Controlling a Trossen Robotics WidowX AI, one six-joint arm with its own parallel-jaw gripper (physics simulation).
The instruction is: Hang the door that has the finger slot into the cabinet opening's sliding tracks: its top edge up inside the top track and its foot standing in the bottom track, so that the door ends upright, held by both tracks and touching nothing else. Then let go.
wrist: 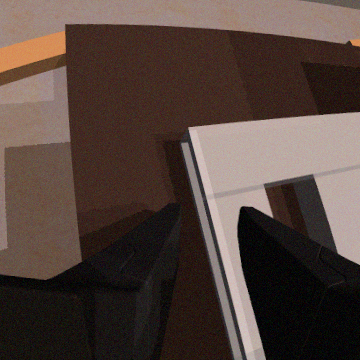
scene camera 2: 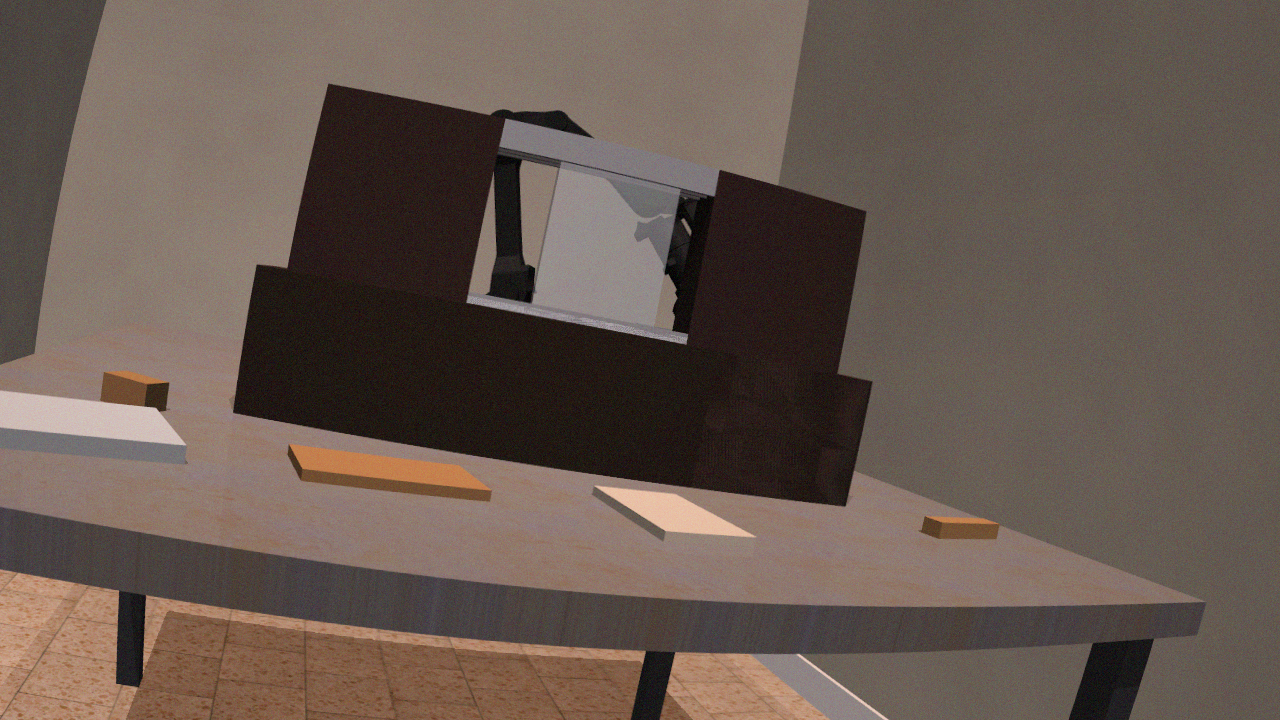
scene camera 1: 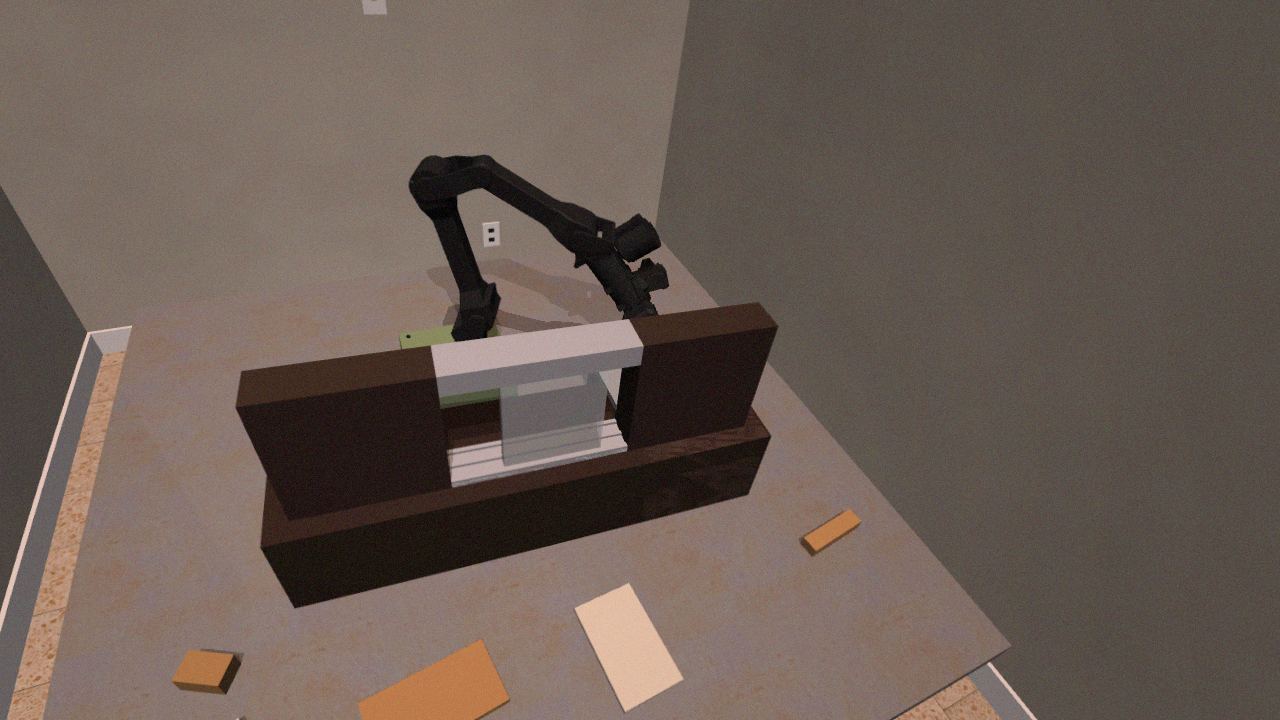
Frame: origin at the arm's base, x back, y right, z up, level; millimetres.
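Where they show: gripper, between the fingertips: (wrist: 209,216).
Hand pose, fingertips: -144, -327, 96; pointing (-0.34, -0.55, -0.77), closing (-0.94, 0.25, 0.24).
Observation:
Each offset is from my fingertips to the top centre of the thing, as dx, dy, dz. "spot": to the spot under its first point.
A white door panel @(spot: -11, -19, +1) (wrist: 225,160) with a slot in its face is in the wrist view. Its left edge runs down between and beyond the fingertips. My gripper (wrist: 209,216) is partly open, its left finger apart from the panel's edge and its right finger over the panel's face. In both scene views the fingers are hidden behind the cabinet's right part. A translucent pane @(-220, +268, +175) (scene camera 1: 554,425) (scene camera 2: 599,250) stands upright in the opening, below the top track @(-207, +286, +202) (scene camera 1: 537,353) (scene camera 2: 608,152) and over the bottom track @(-207, +286, +0) (scene camera 1: 474,465) (scene camera 2: 572,317). The panel's fit in the tracks cannot be told.
The dark brown cabinet @(spot: -268, +331, -82) (scene camera 1: 519,519) (scene camera 2: 465,385) frames the opening. In front lie orange blocks @(-399, -193, -157) (scene camera 1: 830,531) @(-330, +763, -147) (scene camera 1: 204,671), an orange board @(-454, +490, -167) (scene camera 1: 438,685) (scene camera 2: 384,470) and a cream board @(-462, +220, -167) (scene camera 1: 629,646) (scene camera 2: 671,513). A green board (scene camera 1: 425,338) is by the arm's base. A white slab @(-501, +766, -161) (scene camera 2: 80,425) lies at left.

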